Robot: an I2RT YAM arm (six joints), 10 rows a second.
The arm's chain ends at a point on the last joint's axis. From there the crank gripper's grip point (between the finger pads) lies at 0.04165 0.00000 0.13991 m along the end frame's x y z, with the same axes.
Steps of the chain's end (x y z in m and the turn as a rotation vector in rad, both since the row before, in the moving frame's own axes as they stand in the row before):
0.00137 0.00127 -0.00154 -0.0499 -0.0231 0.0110
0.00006 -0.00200 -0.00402 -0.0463 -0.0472 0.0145
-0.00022 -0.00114 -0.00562 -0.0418 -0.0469 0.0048
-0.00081 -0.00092 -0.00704 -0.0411 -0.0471 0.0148
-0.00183 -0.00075 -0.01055 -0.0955 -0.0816 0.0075
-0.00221 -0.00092 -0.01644 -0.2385 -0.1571 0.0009
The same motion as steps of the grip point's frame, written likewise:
-0.00191 0.00871 -0.00080 -0.0499 -0.0231 0.0110
-0.00664 0.00507 -0.00238 -0.0463 -0.0472 0.0145
-0.00684 0.00493 -0.00395 -0.0418 -0.0469 0.0048
-0.00749 0.00543 -0.00537 -0.0411 -0.0471 0.0148
-0.01341 0.01301 -0.00828 -0.0955 -0.0816 0.0075
-0.02442 0.03280 -0.01566 -0.2385 -0.1571 0.0009

